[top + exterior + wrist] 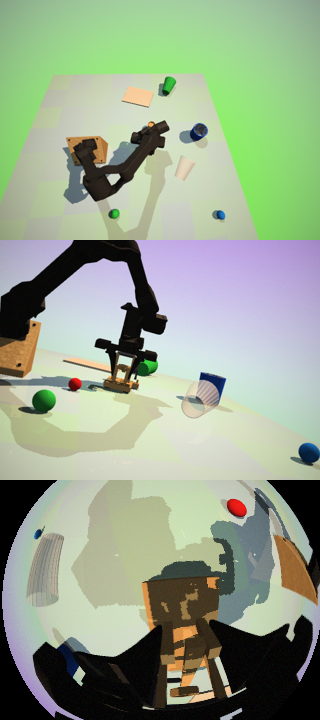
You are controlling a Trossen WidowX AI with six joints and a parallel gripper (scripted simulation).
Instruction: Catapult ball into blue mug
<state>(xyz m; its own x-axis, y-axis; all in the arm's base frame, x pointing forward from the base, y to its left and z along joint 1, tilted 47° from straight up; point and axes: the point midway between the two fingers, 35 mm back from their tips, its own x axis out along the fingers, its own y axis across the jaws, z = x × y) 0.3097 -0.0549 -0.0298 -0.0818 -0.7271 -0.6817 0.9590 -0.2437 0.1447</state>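
The catapult frame lies 1 cm ahead of my gripper tip, 4 cm to the left of it and 5 cm above it. The rest, counted from my gripper tip: blue mug 33 cm ahead, 3 cm to the left, 1 cm below; wooden catapult 4 cm ahead, 6 cm to the left, 2 cm above; red ball 13 cm behind, 12 cm to the right, 2 cm below.
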